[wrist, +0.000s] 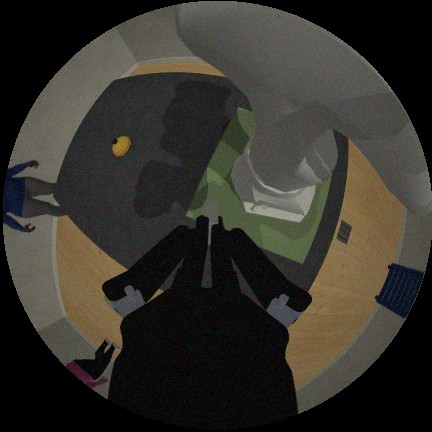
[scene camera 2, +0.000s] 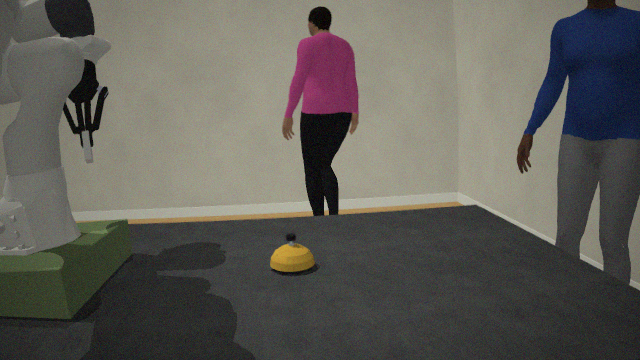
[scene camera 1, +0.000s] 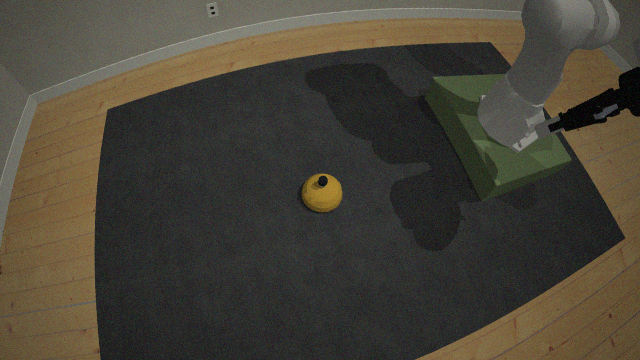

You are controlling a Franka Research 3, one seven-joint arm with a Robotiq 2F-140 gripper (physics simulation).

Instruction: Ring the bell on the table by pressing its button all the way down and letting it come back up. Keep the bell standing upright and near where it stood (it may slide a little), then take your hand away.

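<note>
A yellow dome bell [scene camera 1: 322, 196] [scene camera 2: 292, 258] [wrist: 121, 146] stands upright on the dark table top [scene camera 1: 200, 250] [scene camera 2: 425, 300] [wrist: 95, 190]. Its black button [scene camera 1: 323, 181] [scene camera 2: 291, 236] [wrist: 114, 141] sits raised on a short stem at the top. My gripper [scene camera 1: 542, 131] [scene camera 2: 88, 161] [wrist: 210, 210] is shut with nothing between its fingers. It hangs high up beside the arm's base, well away from the bell, with its fingertips pointing down in the scene camera 2 view.
The arm stands on a green block [scene camera 1: 535, 167] [scene camera 2: 35, 290] [wrist: 280, 245] at one end of the table. A person in a pink top [scene camera 2: 327, 75] and a person in a blue top [scene camera 2: 600, 75] [wrist: 14, 195] stand beyond the table's edges.
</note>
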